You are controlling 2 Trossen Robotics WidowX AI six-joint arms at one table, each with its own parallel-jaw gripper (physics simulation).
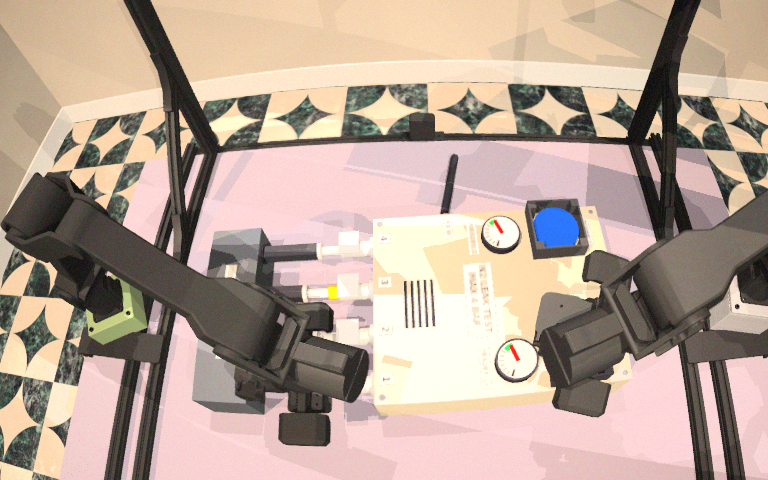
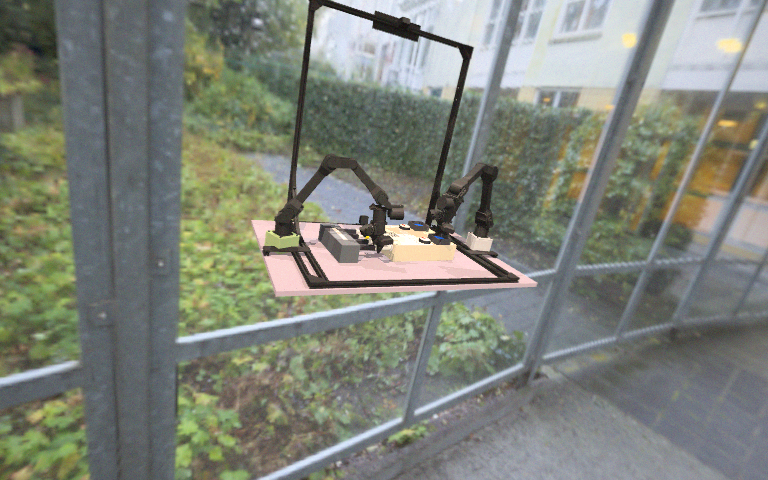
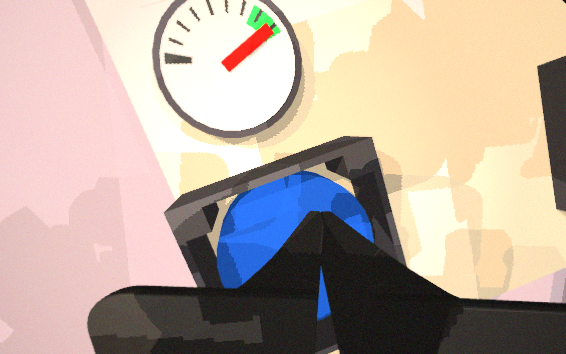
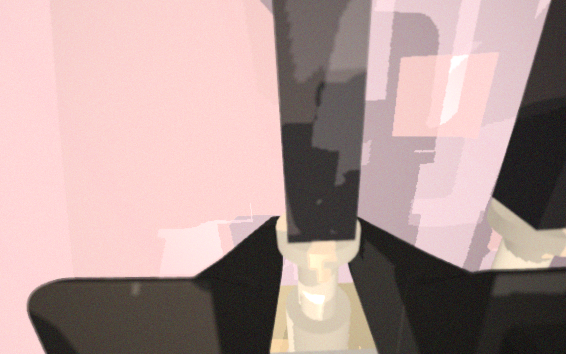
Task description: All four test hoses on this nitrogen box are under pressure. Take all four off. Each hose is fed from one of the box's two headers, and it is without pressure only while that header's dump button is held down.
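Frame: origin at the left arm's base, x ahead, y left, z up, level; centimetres.
Seen in the pictures: left gripper, fingertip midpoint: [image 2: 435, 235] [image 3: 319, 221]; right gripper, fingertip midpoint: [image 2: 376, 251]; left arm's base, link origin: [image 1: 754, 286] [image 2: 480, 235]; right arm's base, link origin: [image 1: 107, 301] [image 2: 282, 233].
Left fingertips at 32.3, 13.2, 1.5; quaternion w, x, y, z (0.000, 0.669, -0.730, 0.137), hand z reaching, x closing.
Offsets run from my left fingertips to a thing's top centre, as dx, dy, dz. "spot": to the spot under its first point.
The cream box {spot: +15.4, +4.1, -2.8} [image 1: 447, 362] [image 2: 421, 252] has blue buttons at its right. Hose 4 {spot: +41.4, -8.9, -4.4} [image 1: 291, 251] and hose 3 {spot: +39.3, -2.3, -4.4} [image 1: 291, 292] with a yellow band are at its left ports; hose 2 {spot: +35.5, +4.8, -4.9} [image 4: 540, 175] shows partly. My right gripper [image 4: 312, 225] is shut on the pale collar of hose 1 {spot: +35.3, +10.9, -4.4} [image 4: 322, 150], which is at its port. My left gripper [image 3: 319, 221] is shut and empty, its tips over the front blue button {-1.8, +0.7, -1.2} [image 3: 295, 215]; contact is unclear. The back blue button {+2.7, -17.7, -1.2} [image 1: 556, 227] is untouched. The back gauge {spot: +11.1, -15.2, -1.4} [image 1: 500, 234] and front gauge {spot: +6.5, +3.0, -1.3} [image 1: 516, 360] [image 3: 227, 100] have needles at green.
A dark grey block [image 1: 237, 249] [image 2: 339, 249] stands left of the box, where the black hoses end. A black rod {spot: +20.5, -28.9, -9.4} [image 1: 449, 183] lies behind the box. Black frame rails run along the table's sides. The right forearm crosses above the grey block.
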